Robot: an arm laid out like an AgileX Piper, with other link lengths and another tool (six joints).
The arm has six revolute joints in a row. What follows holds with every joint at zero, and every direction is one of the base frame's. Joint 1 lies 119.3 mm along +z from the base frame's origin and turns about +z. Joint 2 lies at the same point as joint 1 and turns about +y. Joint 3 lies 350.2 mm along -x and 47.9 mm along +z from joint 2 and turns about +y. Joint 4 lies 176 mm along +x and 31.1 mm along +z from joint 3 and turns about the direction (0.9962, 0, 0.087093). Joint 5 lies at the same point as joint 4 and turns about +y. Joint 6 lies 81.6 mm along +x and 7.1 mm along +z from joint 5 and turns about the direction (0.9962, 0, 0.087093). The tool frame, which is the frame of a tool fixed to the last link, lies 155.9 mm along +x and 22 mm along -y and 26.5 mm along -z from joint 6; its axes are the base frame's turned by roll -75.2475, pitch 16.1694 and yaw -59.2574 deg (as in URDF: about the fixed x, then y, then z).
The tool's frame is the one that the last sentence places.
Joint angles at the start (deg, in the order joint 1, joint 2, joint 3, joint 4, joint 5, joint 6): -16.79, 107.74, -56.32, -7.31, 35.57, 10.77
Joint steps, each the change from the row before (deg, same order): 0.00, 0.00, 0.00, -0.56, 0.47, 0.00; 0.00, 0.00, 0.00, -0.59, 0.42, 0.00; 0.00, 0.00, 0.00, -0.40, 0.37, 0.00; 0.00, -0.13, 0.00, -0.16, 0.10, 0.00; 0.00, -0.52, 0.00, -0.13, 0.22, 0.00; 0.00, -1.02, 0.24, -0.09, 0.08, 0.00; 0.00, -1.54, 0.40, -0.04, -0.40, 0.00; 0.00, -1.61, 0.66, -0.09, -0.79, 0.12; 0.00, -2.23, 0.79, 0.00, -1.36, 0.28; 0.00, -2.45, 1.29, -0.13, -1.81, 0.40; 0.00, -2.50, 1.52, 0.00, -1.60, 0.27
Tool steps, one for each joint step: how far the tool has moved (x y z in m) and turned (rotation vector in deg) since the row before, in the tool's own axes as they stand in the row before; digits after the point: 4 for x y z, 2 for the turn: 0.0019, 0.0006, -0.0015, -0.41, 0.53, -0.30; 0.0019, 0.0004, -0.0015, -0.37, 0.52, -0.34; 0.0014, 0.0006, -0.0011, -0.32, 0.40, -0.20; 0.0002, -0.0001, -0.0009, 0.02, 0.08, -0.14; -0.0005, -0.0001, -0.0027, 0.26, -0.03, -0.20; -0.0012, 0.0003, -0.0044, 0.59, -0.23, -0.31; -0.0028, -0.0009, -0.0056, 1.26, -0.66, -0.57; -0.0027, -0.0009, -0.0053, 1.44, -0.77, -0.60; -0.0049, -0.0026, -0.0067, 2.37, -1.32, -0.77; -0.0046, -0.0017, -0.0069, 2.50, -1.40, -0.86; -0.0040, 0.0003, -0.0073, 2.14, -1.28, -0.72
